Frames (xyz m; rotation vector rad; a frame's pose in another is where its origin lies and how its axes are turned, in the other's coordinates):
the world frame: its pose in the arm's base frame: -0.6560 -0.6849 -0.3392 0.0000 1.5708 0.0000
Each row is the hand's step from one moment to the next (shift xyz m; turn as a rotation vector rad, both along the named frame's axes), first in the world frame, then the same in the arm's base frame.
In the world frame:
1: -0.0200 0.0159 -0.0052 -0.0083 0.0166 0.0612
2: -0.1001 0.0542 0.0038 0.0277 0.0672 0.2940
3: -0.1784 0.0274 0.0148 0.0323 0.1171 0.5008
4: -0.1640 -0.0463 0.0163 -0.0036 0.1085 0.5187
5: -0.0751 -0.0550 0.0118 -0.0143 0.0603 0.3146
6: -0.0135 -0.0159 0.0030 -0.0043 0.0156 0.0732
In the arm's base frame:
1: -0.0052 0.0159 0.0200 0.0612 0.0166 0.0083
2: 0.0038 0.0542 0.1001 0.2940 0.0672 -0.0277
3: 0.0148 0.0274 0.1784 0.5008 0.1171 -0.0323
4: 0.0163 -0.0463 0.1640 0.5187 0.1085 0.0036
5: 0.0118 -0.0550 0.0751 0.3146 0.0603 0.0143
6: 0.0030 -0.0159 0.0135 0.0732 0.0156 0.0043

